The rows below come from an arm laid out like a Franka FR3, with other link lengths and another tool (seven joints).
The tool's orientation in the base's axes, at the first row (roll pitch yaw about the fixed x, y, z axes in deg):
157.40 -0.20 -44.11
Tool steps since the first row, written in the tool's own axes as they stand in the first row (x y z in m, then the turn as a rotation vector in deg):
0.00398 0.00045 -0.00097 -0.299 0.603 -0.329
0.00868 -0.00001 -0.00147 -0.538 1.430 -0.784
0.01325 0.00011 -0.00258 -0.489 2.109 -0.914
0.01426 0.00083 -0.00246 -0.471 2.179 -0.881
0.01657 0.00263 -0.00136 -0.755 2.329 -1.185
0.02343 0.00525 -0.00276 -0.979 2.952 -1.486
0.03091 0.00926 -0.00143 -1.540 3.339 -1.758
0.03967 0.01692 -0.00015 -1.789 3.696 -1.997
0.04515 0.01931 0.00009 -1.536 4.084 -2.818
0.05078 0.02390 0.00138 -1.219 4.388 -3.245
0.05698 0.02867 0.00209 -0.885 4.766 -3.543
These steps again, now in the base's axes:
0.00283 -0.00280 0.00108 -0.516 -0.100 0.534
0.00663 -0.00563 0.00138 -1.099 -0.354 1.271
0.01013 -0.00858 0.00247 -1.466 -0.801 1.653
0.01036 -0.00979 0.00264 -1.507 -0.869 1.649
0.01057 -0.01290 0.00232 -1.727 -0.687 1.986
0.01418 -0.01902 0.00465 -2.209 -0.859 2.503
0.01661 -0.02725 0.00499 -2.788 -0.649 2.901
0.01763 -0.03877 0.00678 -3.134 -0.646 3.258
0.01997 -0.04423 0.00750 -2.984 -0.850 4.166
0.02071 -0.05155 0.00809 -2.839 -1.153 4.678
0.02191 -0.05922 0.00929 -2.763 -1.553 5.099

